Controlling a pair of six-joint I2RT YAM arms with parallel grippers.
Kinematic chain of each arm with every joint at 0, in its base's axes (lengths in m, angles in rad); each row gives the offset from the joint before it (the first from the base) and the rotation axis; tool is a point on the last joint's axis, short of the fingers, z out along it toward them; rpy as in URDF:
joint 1: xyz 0 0 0.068 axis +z
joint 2: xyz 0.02 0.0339 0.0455 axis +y
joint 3: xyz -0.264 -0.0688 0 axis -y
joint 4: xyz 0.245 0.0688 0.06 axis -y
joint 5: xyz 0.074 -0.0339 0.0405 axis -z
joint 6: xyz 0.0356 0 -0.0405 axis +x
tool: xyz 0 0 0 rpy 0 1.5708 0
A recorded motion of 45 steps. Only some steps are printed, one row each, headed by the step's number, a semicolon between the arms.
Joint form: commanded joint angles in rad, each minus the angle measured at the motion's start. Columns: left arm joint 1, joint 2, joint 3, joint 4, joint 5, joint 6; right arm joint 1, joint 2, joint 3, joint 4, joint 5, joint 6.
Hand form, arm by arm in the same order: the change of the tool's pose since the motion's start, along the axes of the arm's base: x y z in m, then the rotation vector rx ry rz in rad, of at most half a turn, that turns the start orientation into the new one. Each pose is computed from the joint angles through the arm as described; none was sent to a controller.
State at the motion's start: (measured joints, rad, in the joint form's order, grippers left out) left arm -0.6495 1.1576 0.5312 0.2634 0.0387 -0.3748; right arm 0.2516 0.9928 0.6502 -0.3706 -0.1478 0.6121
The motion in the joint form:
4: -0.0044 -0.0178 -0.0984 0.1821 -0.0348 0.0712; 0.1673 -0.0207 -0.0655 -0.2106 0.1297 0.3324
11: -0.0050 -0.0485 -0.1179 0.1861 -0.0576 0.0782; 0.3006 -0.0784 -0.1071 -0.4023 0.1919 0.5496
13: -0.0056 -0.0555 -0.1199 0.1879 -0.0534 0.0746; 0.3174 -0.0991 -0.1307 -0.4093 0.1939 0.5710
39: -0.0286 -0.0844 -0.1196 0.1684 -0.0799 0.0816; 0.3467 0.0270 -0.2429 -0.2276 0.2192 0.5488
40: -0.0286 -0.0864 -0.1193 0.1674 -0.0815 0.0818; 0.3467 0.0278 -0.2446 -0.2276 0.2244 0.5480
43: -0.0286 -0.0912 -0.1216 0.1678 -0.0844 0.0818; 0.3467 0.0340 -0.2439 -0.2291 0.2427 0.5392
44: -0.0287 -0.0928 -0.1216 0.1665 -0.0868 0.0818; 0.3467 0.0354 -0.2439 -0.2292 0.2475 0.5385
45: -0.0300 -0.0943 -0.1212 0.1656 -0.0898 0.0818; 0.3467 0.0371 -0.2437 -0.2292 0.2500 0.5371
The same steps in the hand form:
4: -0.0073 0.0057 -0.0099 -0.0001 -0.1295 0.0068; -0.0346 0.0178 -0.0331 0.0264 0.3049 -0.1678
11: -0.0113 0.0097 -0.0092 0.0018 -0.1491 0.0265; -0.0692 0.0224 -0.0475 -0.0083 0.4774 -0.2622
13: -0.0122 0.0100 -0.0082 -0.0062 -0.1517 0.0233; -0.0750 0.0217 -0.0520 -0.0079 0.4888 -0.2655
39: -0.0176 0.0087 -0.0040 -0.0020 -0.1672 0.0240; -0.0716 0.0282 -0.0932 -0.0788 0.5109 -0.2404
40: -0.0178 0.0088 -0.0036 -0.0023 -0.1686 0.0256; -0.0718 0.0279 -0.0937 -0.0839 0.5095 -0.2430
43: -0.0183 0.0094 -0.0033 -0.0034 -0.1712 0.0285; -0.0713 0.0274 -0.0944 -0.1043 0.5019 -0.2467
44: -0.0184 0.0096 -0.0031 -0.0030 -0.1718 0.0307; -0.0712 0.0273 -0.0946 -0.1085 0.5000 -0.2489
45: -0.0186 0.0095 -0.0028 -0.0029 -0.1730 0.0323; -0.0710 0.0273 -0.0947 -0.1118 0.4994 -0.2493

